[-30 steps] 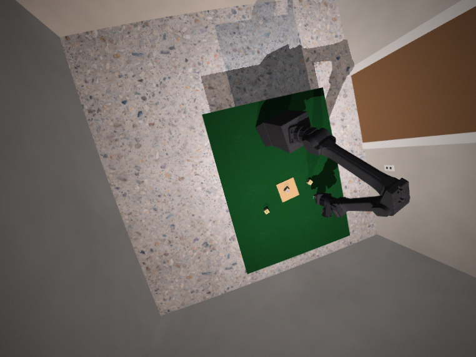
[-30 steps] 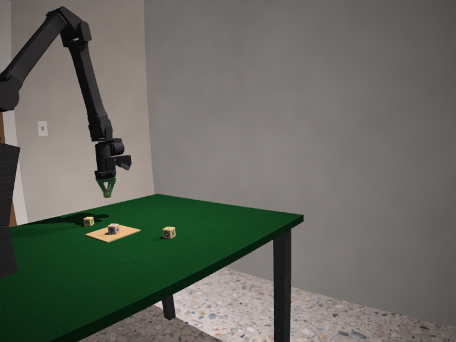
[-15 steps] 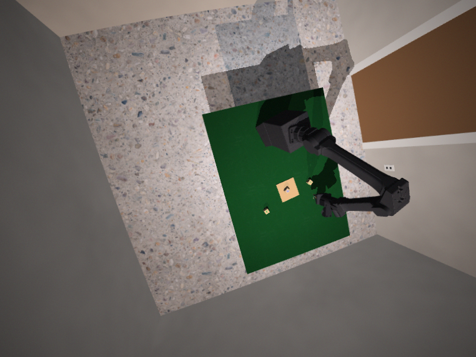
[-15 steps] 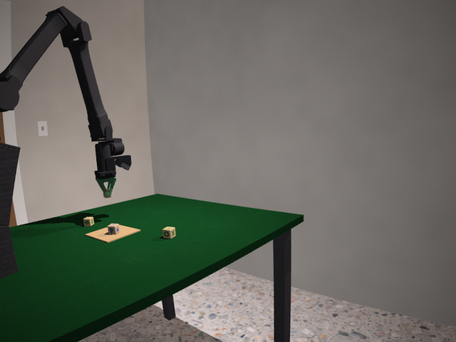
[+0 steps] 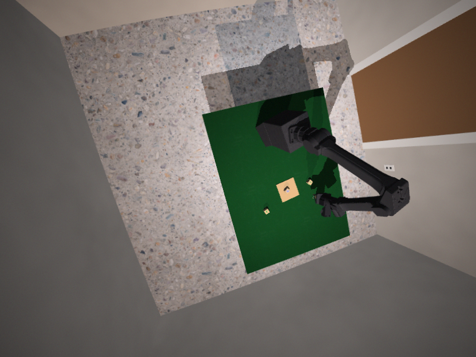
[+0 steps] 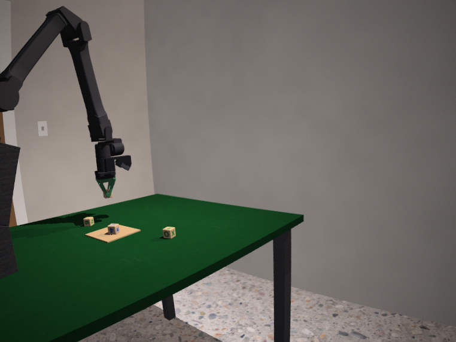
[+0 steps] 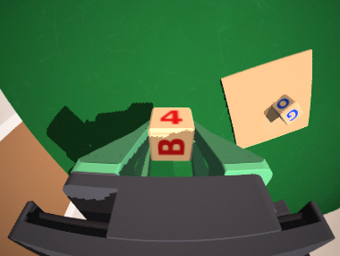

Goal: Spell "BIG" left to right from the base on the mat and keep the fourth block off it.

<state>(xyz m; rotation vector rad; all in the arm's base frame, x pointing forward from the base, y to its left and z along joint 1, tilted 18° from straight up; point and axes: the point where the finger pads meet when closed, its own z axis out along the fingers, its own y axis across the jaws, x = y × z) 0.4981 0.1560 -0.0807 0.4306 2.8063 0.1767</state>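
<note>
My gripper is now 140 mm to the left of the tan mat, 110 mm above it and 70 mm past it. Round my hand: I block: 100 mm below, 80 mm behind, 30 mm to the left; B block: right at my hand.
</note>
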